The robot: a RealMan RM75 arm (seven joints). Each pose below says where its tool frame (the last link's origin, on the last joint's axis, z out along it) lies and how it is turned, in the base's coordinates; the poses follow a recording.
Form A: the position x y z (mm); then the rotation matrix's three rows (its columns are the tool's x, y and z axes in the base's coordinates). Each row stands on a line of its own.
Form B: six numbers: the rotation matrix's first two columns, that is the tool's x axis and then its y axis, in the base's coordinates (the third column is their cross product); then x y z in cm. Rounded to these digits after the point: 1 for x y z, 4 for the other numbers.
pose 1, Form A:
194 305 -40
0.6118 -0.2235 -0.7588
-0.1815 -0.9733 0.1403
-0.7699 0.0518 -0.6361
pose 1, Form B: 0.6118 -0.1815 -0.7699 -0.2235 -0.9733 0.0518 19.4 30.5 -4.0
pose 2, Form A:
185 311 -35
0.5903 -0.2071 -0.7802
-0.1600 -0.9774 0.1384
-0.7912 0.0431 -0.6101
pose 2, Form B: 0.5903 -0.1600 -0.7912 -0.2071 -0.9774 0.0431 18.5 31.1 -3.5
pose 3, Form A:
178 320 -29
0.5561 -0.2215 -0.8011
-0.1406 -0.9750 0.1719
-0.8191 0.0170 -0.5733
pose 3, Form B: 0.5561 -0.1406 -0.8191 -0.2215 -0.9750 0.0170 17.8 32.0 -2.9
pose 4, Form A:
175 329 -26
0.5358 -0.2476 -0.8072
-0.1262 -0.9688 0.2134
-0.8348 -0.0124 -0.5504
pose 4, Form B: 0.5358 -0.1262 -0.8348 -0.2476 -0.9688 -0.0124 17.5 32.9 -2.6
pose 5, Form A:
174 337 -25
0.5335 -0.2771 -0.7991
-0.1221 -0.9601 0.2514
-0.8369 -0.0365 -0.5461
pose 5, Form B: 0.5335 -0.1221 -0.8369 -0.2771 -0.9601 -0.0365 17.4 33.7 -2.5
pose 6, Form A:
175 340 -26
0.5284 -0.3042 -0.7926
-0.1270 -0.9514 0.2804
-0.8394 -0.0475 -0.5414
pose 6, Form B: 0.5284 -0.1270 -0.8394 -0.3042 -0.9514 -0.0475 17.5 34.0 -2.6
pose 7, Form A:
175 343 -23
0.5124 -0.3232 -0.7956
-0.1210 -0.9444 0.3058
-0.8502 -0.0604 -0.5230
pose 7, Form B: 0.5124 -0.1210 -0.8502 -0.3232 -0.9444 -0.0604 17.5 34.3 -2.3
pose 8, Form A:
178 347 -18
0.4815 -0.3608 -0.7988
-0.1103 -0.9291 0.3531
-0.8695 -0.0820 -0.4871
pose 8, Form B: 0.4815 -0.1103 -0.8695 -0.3608 -0.9291 -0.0820 17.8 34.7 -1.8
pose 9, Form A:
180 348 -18
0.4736 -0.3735 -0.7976
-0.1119 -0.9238 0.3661
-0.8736 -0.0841 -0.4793
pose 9, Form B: 0.4736 -0.1119 -0.8736 -0.3735 -0.9238 -0.0841 18.0 34.8 -1.8
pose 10, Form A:
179 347 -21
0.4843 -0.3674 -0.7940
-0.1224 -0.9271 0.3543
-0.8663 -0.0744 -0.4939
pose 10, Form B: 0.4843 -0.1224 -0.8663 -0.3674 -0.9271 -0.0744 17.9 34.7 -2.1
